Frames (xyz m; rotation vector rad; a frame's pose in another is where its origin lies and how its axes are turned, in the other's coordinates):
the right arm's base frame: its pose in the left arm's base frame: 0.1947 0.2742 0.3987 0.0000 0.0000 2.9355
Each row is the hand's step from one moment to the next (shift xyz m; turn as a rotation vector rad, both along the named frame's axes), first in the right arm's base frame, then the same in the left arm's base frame.
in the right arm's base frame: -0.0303 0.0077 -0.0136 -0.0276 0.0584 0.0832
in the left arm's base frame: 0.0281 -0.0137 -0.0136 0.0151 -0.0628 0.0832
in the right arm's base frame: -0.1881 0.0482 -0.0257 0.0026 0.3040 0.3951
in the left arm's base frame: 0.1743 -0.0857 -0.0257 -0.0648 -0.2970 0.3951
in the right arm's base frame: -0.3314 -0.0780 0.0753 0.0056 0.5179 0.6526
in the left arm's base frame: 0.3403 0.0085 0.0753 -0.1115 -0.5058 0.6526
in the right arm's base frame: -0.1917 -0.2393 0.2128 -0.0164 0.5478 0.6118
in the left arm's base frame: 0.2366 0.1950 0.2128 -0.0960 -0.5396 0.6118
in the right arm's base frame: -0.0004 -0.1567 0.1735 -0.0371 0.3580 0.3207
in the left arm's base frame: 0.0325 0.1533 0.1735 -0.0369 -0.3580 0.3207
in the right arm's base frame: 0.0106 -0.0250 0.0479 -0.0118 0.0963 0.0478
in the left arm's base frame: -0.0053 0.0266 0.0479 -0.0082 -0.0967 0.0478
